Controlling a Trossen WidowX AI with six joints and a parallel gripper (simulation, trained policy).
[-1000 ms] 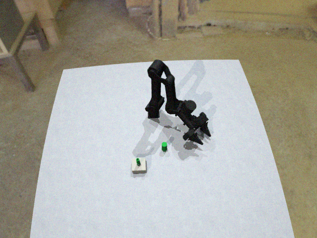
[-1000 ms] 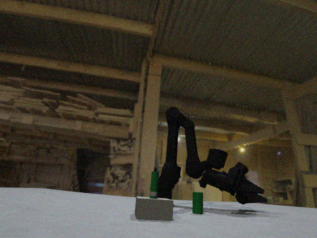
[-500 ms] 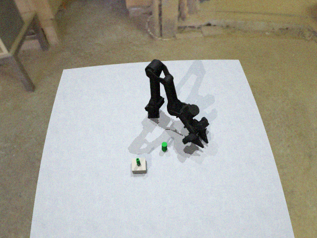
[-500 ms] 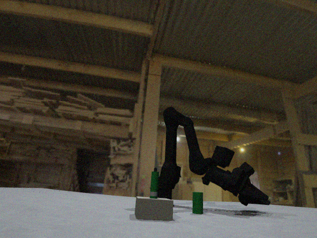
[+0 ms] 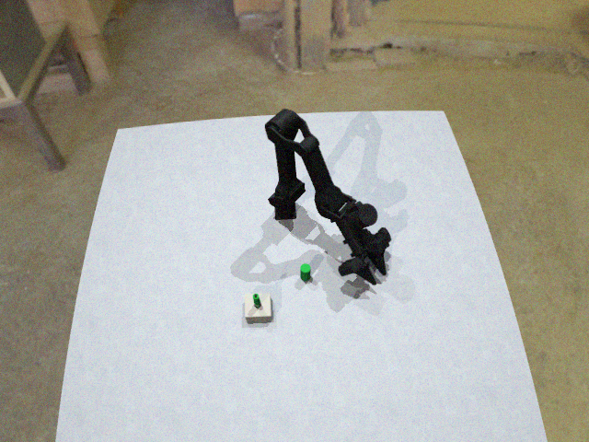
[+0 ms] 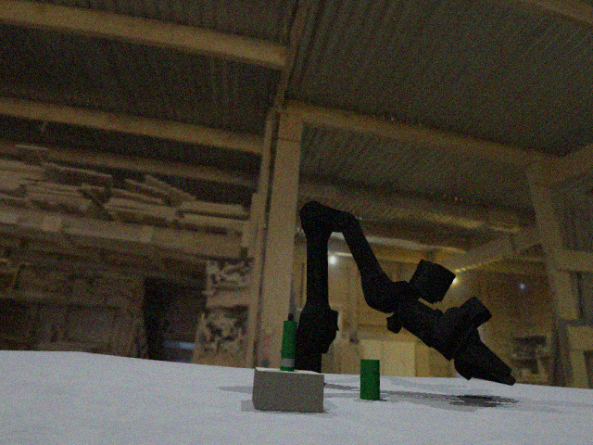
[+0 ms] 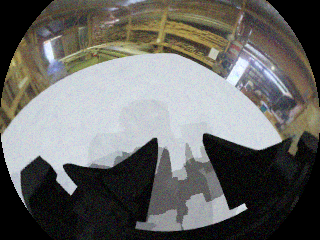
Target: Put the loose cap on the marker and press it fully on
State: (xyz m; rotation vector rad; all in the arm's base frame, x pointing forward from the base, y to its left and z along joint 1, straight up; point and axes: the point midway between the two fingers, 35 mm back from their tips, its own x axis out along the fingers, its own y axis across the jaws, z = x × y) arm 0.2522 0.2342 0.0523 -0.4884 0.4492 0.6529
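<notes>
My gripper tip is now 200 mm to the left of the green cap, 40 mm past it and 10 mm above it. From my gripper tip the other things lie so: holder block: 340 mm to the right, 50 mm ahead, 20 mm below.
</notes>
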